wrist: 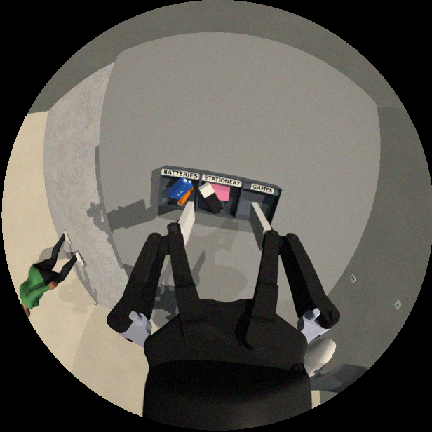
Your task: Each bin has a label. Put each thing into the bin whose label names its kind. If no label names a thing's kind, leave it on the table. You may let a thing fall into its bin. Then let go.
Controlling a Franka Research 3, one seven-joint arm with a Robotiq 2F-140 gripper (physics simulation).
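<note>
A dark grey three-part bin tray (239, 201) stands ahead in the wrist view, labelled BATTERIES (180, 174), STATIONERY (222, 180) and GAMES (262, 188). A black and white block (212, 201), like a sleeved eraser, rests slanted in the STATIONERY compartment, beside and partly over a pink pad (222, 192). A blue item (180, 188) and an orange one (185, 196) are in the BATTERIES compartment. The GAMES compartment is empty. My gripper (222, 211) is open, with nothing between its pale finger pads. The fingers are above the tray's near side and partly cover its front edge.
The grey table top (240, 110) extends around the tray, with a pale mottled strip (75, 150) at its left. A figure in a green top (34, 287) shows at the lower left. A white rounded object (321, 356) is at the lower right.
</note>
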